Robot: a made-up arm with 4 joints.
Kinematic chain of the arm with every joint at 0, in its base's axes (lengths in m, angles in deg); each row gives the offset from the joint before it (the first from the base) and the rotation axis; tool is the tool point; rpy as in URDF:
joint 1: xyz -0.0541 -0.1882 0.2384 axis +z
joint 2: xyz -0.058 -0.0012 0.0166 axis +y
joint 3: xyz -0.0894 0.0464 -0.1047 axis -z
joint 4: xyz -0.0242 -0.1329 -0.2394 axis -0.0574 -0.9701 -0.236
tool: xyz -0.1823 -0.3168 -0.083 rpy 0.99 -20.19 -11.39
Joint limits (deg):
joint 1: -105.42..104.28
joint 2: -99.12..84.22
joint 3: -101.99..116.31
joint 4: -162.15..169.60
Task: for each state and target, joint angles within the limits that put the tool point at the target. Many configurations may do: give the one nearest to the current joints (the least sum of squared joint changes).
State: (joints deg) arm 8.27 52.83 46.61 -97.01
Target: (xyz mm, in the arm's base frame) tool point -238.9 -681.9 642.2
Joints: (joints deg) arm 41.56 71.69 50.47 -95.61
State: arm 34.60 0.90 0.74 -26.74
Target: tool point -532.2 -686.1 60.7
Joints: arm 21.68 20.12 25.40 -17.75
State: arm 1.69 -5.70 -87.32 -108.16
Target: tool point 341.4 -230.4 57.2
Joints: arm -9.44 -10.84 -84.83 -116.17
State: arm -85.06 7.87 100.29 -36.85
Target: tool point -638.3 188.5 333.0
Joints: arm -43.55 33.80 55.90 -63.79
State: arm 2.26 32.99 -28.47 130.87
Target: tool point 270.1 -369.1 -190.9
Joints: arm 7.60 -7.90 -41.79 153.89
